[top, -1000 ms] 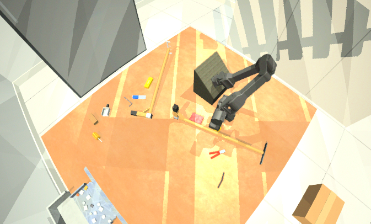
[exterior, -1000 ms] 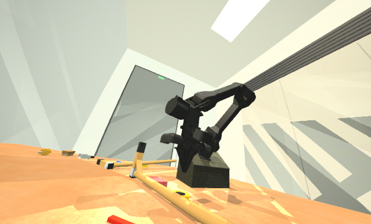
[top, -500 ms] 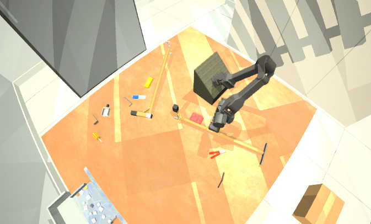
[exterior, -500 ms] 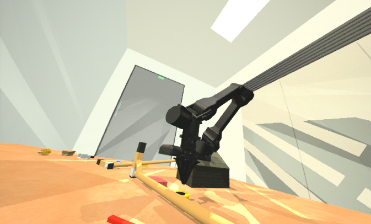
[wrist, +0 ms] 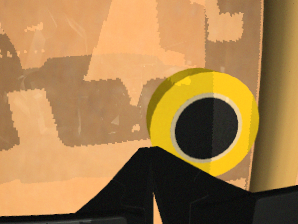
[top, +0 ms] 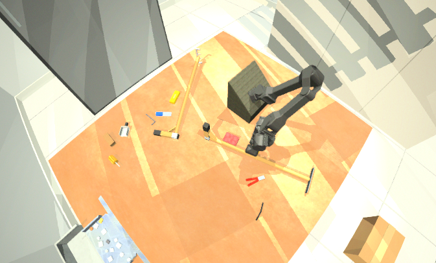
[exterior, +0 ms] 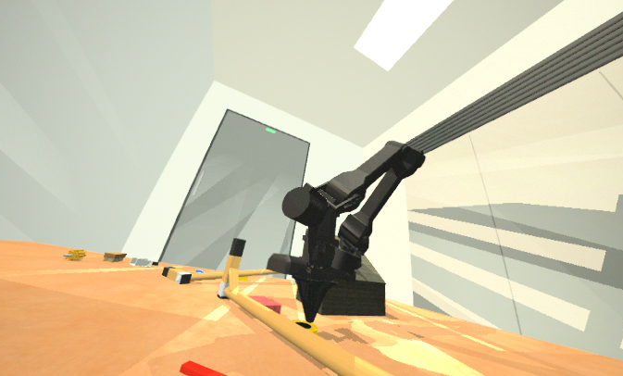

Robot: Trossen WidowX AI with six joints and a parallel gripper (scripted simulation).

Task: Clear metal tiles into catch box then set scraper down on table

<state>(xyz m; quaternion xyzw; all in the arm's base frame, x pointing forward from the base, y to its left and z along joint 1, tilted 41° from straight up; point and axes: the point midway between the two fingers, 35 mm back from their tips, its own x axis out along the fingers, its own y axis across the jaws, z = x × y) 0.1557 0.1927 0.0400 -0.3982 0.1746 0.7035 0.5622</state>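
The long scraper is 4 cm ahead of my gripper tip, 5 cm to the left of it and 5 cm above it. Also, from my gripper tip: red clip: 12 cm ahead, 13 cm to the left, 1 cm below; red block: 7 cm ahead, 11 cm to the right, 1 cm below; yellow tape roll: 2 cm ahead, 2 cm to the left, 1 cm below.
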